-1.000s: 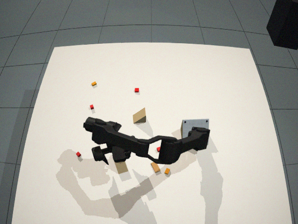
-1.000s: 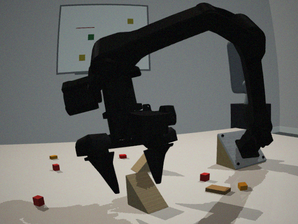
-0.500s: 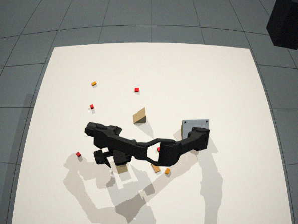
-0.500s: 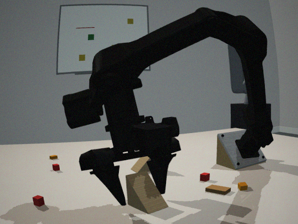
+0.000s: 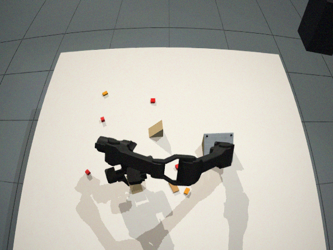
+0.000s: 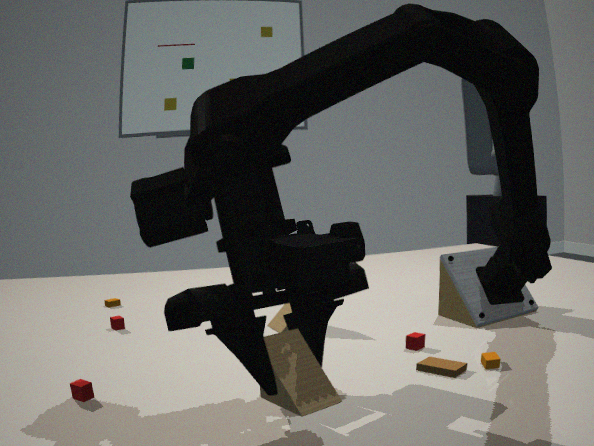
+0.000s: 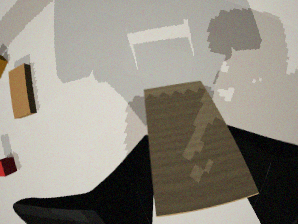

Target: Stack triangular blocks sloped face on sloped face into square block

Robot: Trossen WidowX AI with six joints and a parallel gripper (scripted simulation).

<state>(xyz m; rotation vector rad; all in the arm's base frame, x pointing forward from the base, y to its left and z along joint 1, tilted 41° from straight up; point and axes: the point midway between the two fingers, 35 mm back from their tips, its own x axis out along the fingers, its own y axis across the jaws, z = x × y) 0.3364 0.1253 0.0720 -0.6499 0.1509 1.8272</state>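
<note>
The flat brown brick is 15 cm behind my gripper tip and 1 cm below it. Round my gripper tip: tan triangular block 1 cm to the right.
</note>
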